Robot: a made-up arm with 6 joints. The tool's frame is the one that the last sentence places.
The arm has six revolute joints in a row. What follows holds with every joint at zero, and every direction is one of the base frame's. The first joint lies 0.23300 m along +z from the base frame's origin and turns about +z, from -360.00 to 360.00 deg. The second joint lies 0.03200 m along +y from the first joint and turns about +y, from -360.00 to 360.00 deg. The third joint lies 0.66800 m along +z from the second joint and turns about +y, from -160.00 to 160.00 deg. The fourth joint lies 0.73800 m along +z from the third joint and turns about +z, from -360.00 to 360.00 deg. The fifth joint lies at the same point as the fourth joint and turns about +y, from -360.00 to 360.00 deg. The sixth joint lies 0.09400 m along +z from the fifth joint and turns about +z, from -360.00 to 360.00 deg. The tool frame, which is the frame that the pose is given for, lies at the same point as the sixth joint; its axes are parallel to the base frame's.
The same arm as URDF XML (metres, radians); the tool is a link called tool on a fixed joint. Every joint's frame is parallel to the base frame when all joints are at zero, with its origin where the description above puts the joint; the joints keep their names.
<robot name="arm">
  <joint name="joint 1" type="revolute">
    <parent link="base_link"/>
    <child link="link1"/>
    <origin xyz="0 0 0.233" rpy="0 0 0"/>
    <axis xyz="0 0 1"/>
    <limit lower="-6.2832" upper="6.2832"/>
  </joint>
  <joint name="joint 2" type="revolute">
    <parent link="link1"/>
    <child link="link2"/>
    <origin xyz="0 0.032 0" rpy="0 0 0"/>
    <axis xyz="0 1 0"/>
    <limit lower="-6.2832" upper="6.2832"/>
  </joint>
  <joint name="joint 3" type="revolute">
    <parent link="link2"/>
    <child link="link3"/>
    <origin xyz="0 0 0.668" rpy="0 0 0"/>
    <axis xyz="0 1 0"/>
    <limit lower="-2.7925" upper="2.7925"/>
  </joint>
  <joint name="joint 4" type="revolute">
    <parent link="link3"/>
    <child link="link4"/>
    <origin xyz="0 0 0.738" rpy="0 0 0"/>
    <axis xyz="0 0 1"/>
    <limit lower="-6.2832" upper="6.2832"/>
  </joint>
  <joint name="joint 5" type="revolute">
    <parent link="link4"/>
    <child link="link5"/>
    <origin xyz="0 0 0" rpy="0 0 0"/>
    <axis xyz="0 1 0"/>
    <limit lower="-6.2832" upper="6.2832"/>
  </joint>
  <joint name="joint 6" type="revolute">
    <parent link="link5"/>
    <child link="link6"/>
    <origin xyz="0 0 0.094" rpy="0 0 0"/>
    <axis xyz="0 0 1"/>
    <limit lower="-6.2832" upper="6.2832"/>
  </joint>
  <joint name="tool_joint" type="fixed">
    <parent link="link6"/>
    <child link="tool"/>
    <origin xyz="0 0 0" rpy="0 0 0"/>
  </joint>
  <link name="base_link"/>
  <link name="link1"/>
  <link name="link2"/>
  <link name="link3"/>
  <link name="link4"/>
  <link name="link5"/>
  <link name="link6"/>
  <link name="tool"/>
</robot>

